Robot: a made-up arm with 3 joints. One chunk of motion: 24 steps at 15 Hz.
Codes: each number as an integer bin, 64 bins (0 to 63) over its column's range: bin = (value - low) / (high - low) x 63, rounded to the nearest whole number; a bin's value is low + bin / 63 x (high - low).
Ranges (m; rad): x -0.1..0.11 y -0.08..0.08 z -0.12..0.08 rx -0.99..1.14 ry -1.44..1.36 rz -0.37..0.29
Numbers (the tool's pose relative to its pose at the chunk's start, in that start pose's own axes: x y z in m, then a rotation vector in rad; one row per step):
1: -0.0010 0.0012 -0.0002 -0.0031 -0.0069 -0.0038
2: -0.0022 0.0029 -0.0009 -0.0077 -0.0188 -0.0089
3: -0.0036 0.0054 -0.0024 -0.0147 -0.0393 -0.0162
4: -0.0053 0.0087 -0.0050 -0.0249 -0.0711 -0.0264
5: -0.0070 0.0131 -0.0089 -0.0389 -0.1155 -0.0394
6: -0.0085 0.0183 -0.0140 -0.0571 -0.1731 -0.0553
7: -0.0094 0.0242 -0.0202 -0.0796 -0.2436 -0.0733
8: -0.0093 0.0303 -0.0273 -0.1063 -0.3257 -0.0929
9: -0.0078 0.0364 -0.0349 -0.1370 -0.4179 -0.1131
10: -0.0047 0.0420 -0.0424 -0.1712 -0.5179 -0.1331
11: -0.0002 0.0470 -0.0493 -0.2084 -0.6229 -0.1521
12: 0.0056 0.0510 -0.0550 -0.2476 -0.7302 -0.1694
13: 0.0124 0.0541 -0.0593 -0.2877 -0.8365 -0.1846
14: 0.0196 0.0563 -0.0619 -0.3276 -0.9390 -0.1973
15: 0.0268 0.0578 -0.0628 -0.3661 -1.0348 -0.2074
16: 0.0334 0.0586 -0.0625 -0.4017 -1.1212 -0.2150
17: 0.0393 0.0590 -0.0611 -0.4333 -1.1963 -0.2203
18: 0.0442 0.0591 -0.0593 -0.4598 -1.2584 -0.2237
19: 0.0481 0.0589 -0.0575 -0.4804 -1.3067 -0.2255
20: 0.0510 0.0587 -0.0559 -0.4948 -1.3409 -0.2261
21: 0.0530 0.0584 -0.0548 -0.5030 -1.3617 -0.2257
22: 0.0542 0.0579 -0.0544 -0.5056 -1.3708 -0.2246
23: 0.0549 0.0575 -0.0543 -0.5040 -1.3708 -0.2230
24: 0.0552 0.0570 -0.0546 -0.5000 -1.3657 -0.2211
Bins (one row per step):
1: 30 32 38 29 32 35
2: 29 33 38 29 32 34
3: 29 34 37 29 32 34
4: 28 35 36 29 31 33
5: 28 37 35 28 30 32
6: 27 39 33 28 29 30
7: 27 41 31 27 27 28
8: 27 43 29 26 25 26
9: 28 46 27 25 23 25
10: 29 48 24 24 21 23
11: 30 50 22 23 18 21
12: 32 52 20 22 16 19
13: 34 53 19 21 14 18
14: 36 54 18 20 11 16
15: 38 54 18 18 9 16
16: 40 55 18 17 7 15
17: 42 55 19 16 5 14
18: 43 55 19 16 4 14
19: 44 55 20 15 3 14
20: 45 55 20 15 2 14
21: 46 54 21 14 2 14
22: 46 54 21 14 2 14
23: 46 54 21 14 2 14
24: 47 54 21 14 2 14

